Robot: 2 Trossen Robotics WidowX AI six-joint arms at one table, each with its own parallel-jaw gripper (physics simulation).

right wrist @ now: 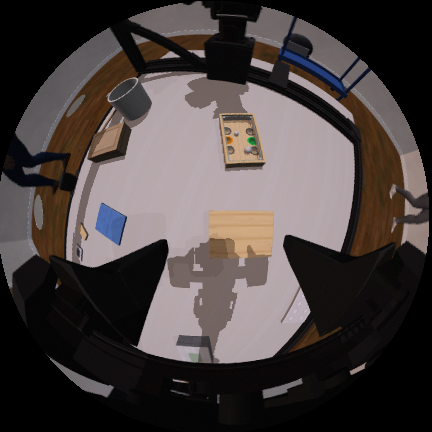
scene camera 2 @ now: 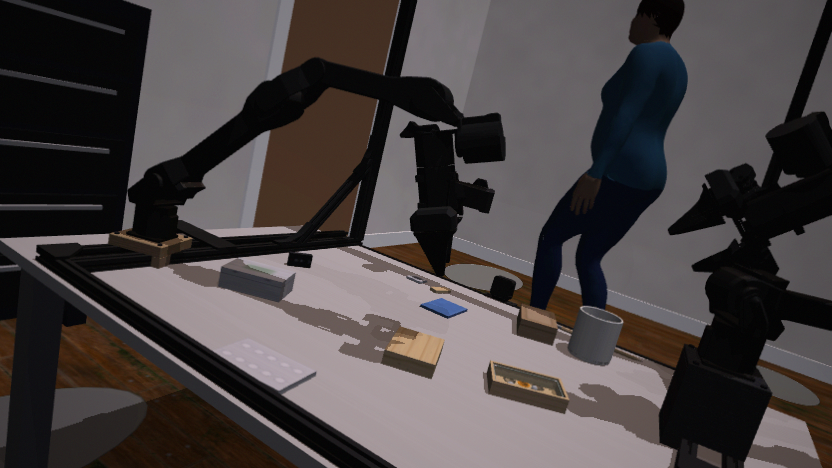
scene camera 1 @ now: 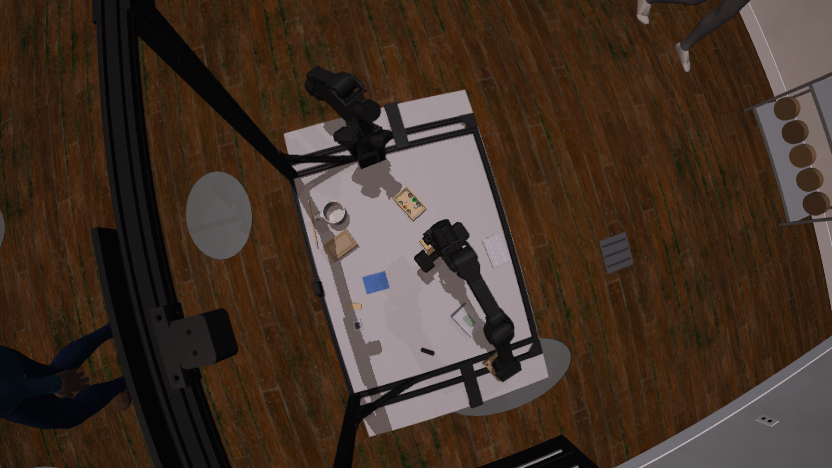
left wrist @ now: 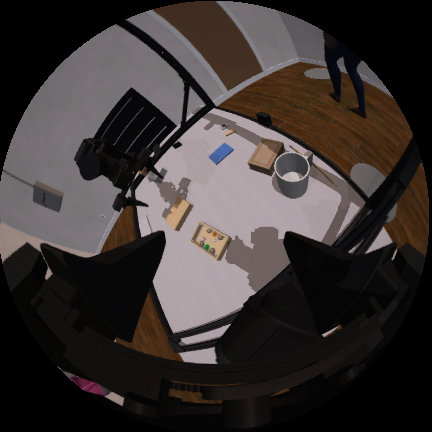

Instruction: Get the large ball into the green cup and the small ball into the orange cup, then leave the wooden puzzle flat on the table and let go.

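Where they show: left gripper, fingertip midpoint: (scene camera 2: pixel 680 251) (scene camera 1: pixel 367 160) (left wrist: pixel 226 237); right gripper, fingertip midpoint: (right wrist: pixel 226 243) (scene camera 2: pixel 443 269) (left wrist: pixel 155 192); left arm's base at its link origin: (right wrist: pixel 231 38) (scene camera 2: pixel 724 366) (scene camera 1: pixel 367 142) (left wrist: pixel 284 309); right arm's base at its link origin: (scene camera 2: pixel 152 235) (scene camera 1: pixel 501 364) (left wrist: pixel 142 165).
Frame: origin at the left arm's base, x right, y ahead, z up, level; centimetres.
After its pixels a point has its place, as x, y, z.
Observation:
The wooden puzzle (scene camera 1: pixel 420 213) {-9.0, 29.2, -10.1} (scene camera 2: pixel 523 395) {-10.4, 23.7, -10.9} (left wrist: pixel 205 253) {-9.6, 21.5, -9.9} (right wrist: pixel 246 163) {-8.9, 29.2, -10.5} lies flat on the table, a shallow framed box. In the right wrist view its green cup (right wrist: pixel 252 141) {-9.1, 24.7, -10.1} is at the right side and its orange cup (right wrist: pixel 229 140) {-5.2, 25.8, -10.1} at the left. The large ball (right wrist: pixel 248 149) {-8.8, 26.4, -10.6} lies below the green cup, beside a dark cup; the small ball (right wrist: pixel 236 133) {-6.0, 23.3, -11.0} lies above and between the coloured cups. Both balls are outside those cups. My left gripper (left wrist: pixel 226 237) {3.3, 9.7, 13.3} (scene camera 2: pixel 683 250) {3.3, 9.7, 13.3} is open and empty, above its own base side of the table. My right gripper (right wrist: pixel 226 243) {-7.5, 40.7, 1.8} is open and empty, above a wooden block.
The pale wooden block (scene camera 2: pixel 413 352) {-14.0, 39.8, -9.8} (right wrist: pixel 241 227) {-10.4, 39.8, -9.8} lies near the puzzle. A grey mug (scene camera 2: pixel 593 343) {15.9, 17.4, -8.1} (left wrist: pixel 294 180) {17.2, 14.9, -3.5} and a brown box (right wrist: pixel 111 142) {18.9, 29.6, -8.5} (left wrist: pixel 266 156) {21.3, 27.4, -8.5} stand near one table edge. A blue flat item (scene camera 1: pixel 375 282) {16.0, 46.3, -11.5}, a grey box (scene camera 2: pixel 256 282) {-13.1, 70.5, -9.6} and a white dotted pad (scene camera 2: pixel 264 363) {-30.9, 52.7, -11.3} lie farther off.

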